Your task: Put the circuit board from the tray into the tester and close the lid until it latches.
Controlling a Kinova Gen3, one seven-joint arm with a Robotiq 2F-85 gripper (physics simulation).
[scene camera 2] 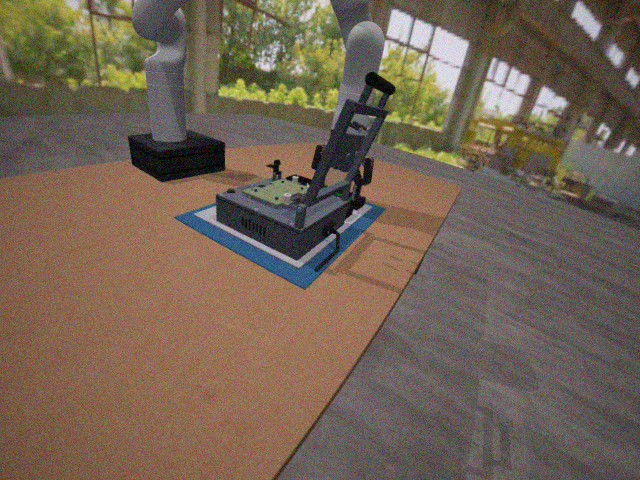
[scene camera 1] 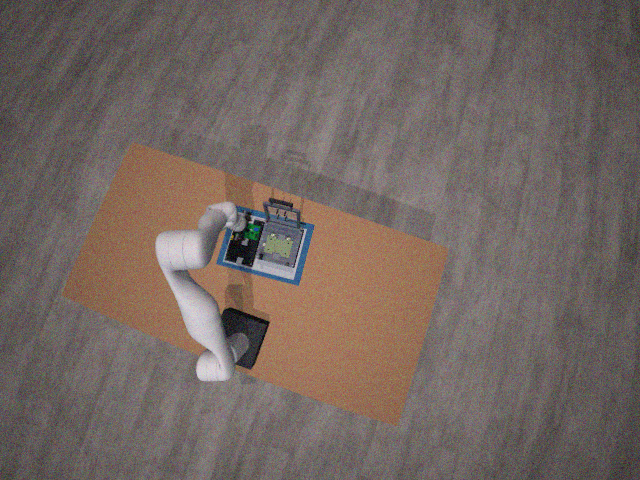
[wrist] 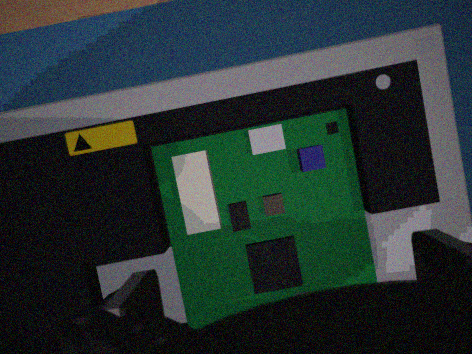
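Note:
The green circuit board lies flat in the black tray, left of the tester. My gripper is open and low over the board; its fingers stand beside the board's left and right edges and hold nothing. The grey tester has a pale green bed on top. Its lid stands open, tilted up and back. In scene camera 2 the tray and board are mostly hidden behind the tester.
Tray and tester sit on a blue-edged mat on the brown table. A black latch lever hangs at the tester's front corner. The arm's black base stands near the table's edge.

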